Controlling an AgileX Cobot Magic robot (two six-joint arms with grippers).
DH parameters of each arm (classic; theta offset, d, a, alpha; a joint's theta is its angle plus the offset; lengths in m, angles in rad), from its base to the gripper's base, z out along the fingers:
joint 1: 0 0.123 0 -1.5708
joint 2: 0.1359 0 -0.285 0
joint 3: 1.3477 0 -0.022 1.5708
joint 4: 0 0.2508 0 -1.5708
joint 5: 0 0 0.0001 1.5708
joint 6: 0 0.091 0 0
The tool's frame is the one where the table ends.
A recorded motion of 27 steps. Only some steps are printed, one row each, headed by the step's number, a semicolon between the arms.
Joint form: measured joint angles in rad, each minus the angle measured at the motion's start. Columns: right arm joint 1, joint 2, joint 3, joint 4, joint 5, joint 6; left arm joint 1, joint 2, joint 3, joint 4, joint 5, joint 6.
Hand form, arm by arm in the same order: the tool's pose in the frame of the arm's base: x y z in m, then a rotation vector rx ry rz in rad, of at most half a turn. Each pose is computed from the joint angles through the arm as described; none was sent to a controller.
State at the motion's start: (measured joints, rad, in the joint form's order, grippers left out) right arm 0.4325 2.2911 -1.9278 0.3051 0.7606 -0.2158; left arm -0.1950 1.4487 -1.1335 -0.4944 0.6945 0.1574
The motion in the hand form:
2: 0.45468 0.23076 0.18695 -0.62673 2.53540 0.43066; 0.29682 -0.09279 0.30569 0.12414 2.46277 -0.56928
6: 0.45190 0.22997 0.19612 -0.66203 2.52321 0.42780; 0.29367 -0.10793 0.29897 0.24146 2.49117 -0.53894
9: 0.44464 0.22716 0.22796 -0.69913 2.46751 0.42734; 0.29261 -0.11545 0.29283 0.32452 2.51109 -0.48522
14: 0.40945 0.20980 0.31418 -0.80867 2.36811 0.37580; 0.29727 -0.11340 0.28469 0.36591 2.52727 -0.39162
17: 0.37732 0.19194 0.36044 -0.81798 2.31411 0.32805; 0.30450 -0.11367 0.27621 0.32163 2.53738 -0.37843
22: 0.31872 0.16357 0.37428 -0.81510 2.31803 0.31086; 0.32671 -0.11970 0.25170 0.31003 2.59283 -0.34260
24: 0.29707 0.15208 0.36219 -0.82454 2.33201 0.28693; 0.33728 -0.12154 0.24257 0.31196 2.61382 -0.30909
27: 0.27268 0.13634 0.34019 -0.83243 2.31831 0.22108; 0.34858 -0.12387 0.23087 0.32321 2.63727 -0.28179
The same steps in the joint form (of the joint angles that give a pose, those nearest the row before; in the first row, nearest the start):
2: 0.0000 0.0000 0.0000 0.0009 0.0010 -0.0011; -0.0193 0.0023 0.0009 0.0044 0.0027 0.0038
6: 0.0000 -0.0197 0.0000 0.0020 0.0205 -0.0249; -0.0759 0.0189 0.0009 0.0498 0.0113 0.0143
9: 0.0000 -0.0852 0.0000 0.0020 0.0456 -0.0520; -0.1102 0.0335 0.0009 0.1109 0.0144 0.0102
14: 0.0000 -0.2804 0.0000 -0.0460 0.1808 -0.0941; -0.1162 0.0555 0.0009 0.2013 0.0040 -0.0128
17: 0.0000 -0.4280 0.0517 -0.0912 0.2251 -0.0859; -0.1153 0.0855 0.0009 0.2203 -0.0268 -0.0511
22: 0.0000 -0.6723 0.3233 -0.1037 0.1996 -0.0849; -0.1185 0.1970 -0.0420 0.2539 -0.0458 -0.0809
24: 0.0000 -0.7621 0.4712 -0.1166 0.1575 -0.0941; -0.1197 0.2464 -0.0725 0.2901 -0.0458 -0.1043
27: 0.0000 -0.8709 0.6727 -0.1612 0.0529 -0.1031; -0.1197 0.3030 -0.1047 0.3139 -0.0457 -0.1118

